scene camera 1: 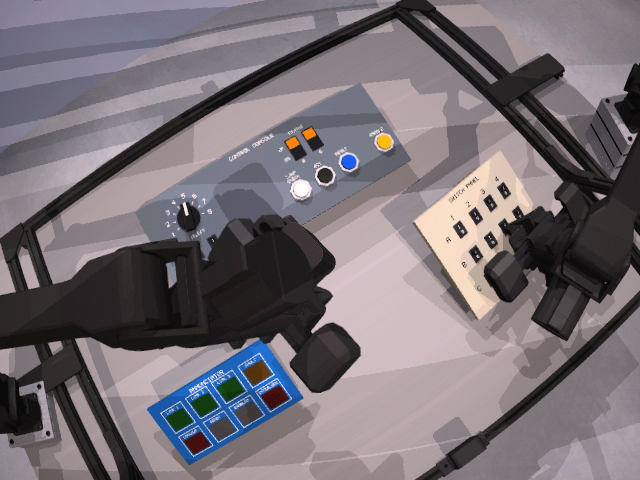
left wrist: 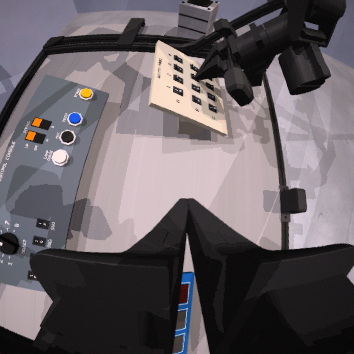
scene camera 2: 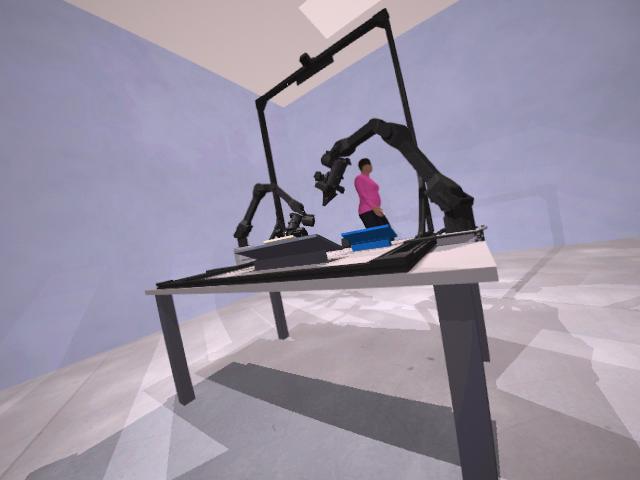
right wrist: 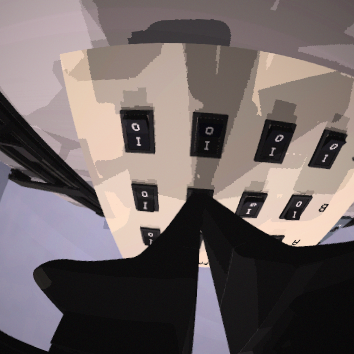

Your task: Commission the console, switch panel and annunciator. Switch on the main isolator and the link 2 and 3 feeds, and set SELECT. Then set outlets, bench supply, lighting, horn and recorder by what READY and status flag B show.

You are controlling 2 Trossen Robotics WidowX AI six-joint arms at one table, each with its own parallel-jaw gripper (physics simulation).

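Places are measured from the left arm's base along level axes (x ahead, y left, z up), in centimetres.
Pixels of known places: left gripper, fingertip midpoint: [scene camera 1: 328, 296] [left wrist: 185, 204] [scene camera 2: 323, 205]; right gripper, fingertip midpoint: [scene camera 1: 506, 228] [left wrist: 195, 77] [right wrist: 197, 199]; left arm's base, origin of the base link: [scene camera 1: 25, 414] [scene camera 2: 461, 230]; right arm's base, origin of the base link: [scene camera 1: 635, 116] [left wrist: 199, 1] [scene camera 2: 243, 247].
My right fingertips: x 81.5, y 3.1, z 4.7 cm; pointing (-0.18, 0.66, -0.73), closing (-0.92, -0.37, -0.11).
For each thing: its middle in the pictures, then the offset to it from my right fingertips.
- blue annunciator, body centre: [scene camera 1: 223, 400] [left wrist: 153, 326] [scene camera 2: 368, 240] dx -45.9, dy -9.0, dz -4.1 cm
- cream switch panel, body centre: [right wrist: 226, 175] [scene camera 1: 480, 234] [left wrist: 182, 94] dx -3.2, dy +1.7, dz -3.0 cm
The grey control console [scene camera 1: 361, 118] [scene camera 2: 289, 246] has its SELECT knob [scene camera 1: 188, 217] pointing at 5. Both status flags [scene camera 1: 292, 143] [scene camera 1: 309, 134] show orange in their upper halves. The blue annunciator [scene camera 1: 279, 367] [scene camera 2: 369, 237] has three green windows, one amber, two red and two grey, all dull; its READY window [scene camera 1: 221, 428] is grey. My right gripper [scene camera 1: 505, 225] [left wrist: 195, 77] [right wrist: 197, 199] is shut and empty, its tips at the third row-B switch of the cream switch panel [scene camera 1: 439, 227] [left wrist: 162, 95], covering most of that switch. My left gripper [scene camera 2: 324, 203] [left wrist: 185, 204] is shut and empty, high above the table.
My left arm hides the console's lower left in scene camera 1. White, black, blue and yellow buttons [scene camera 1: 300, 189] [scene camera 1: 325, 175] [scene camera 1: 348, 162] [scene camera 1: 384, 141] line the console's right half. A black frame [scene camera 1: 206, 108] runs round the table. A person in pink [scene camera 2: 368, 193] stands beyond the table.
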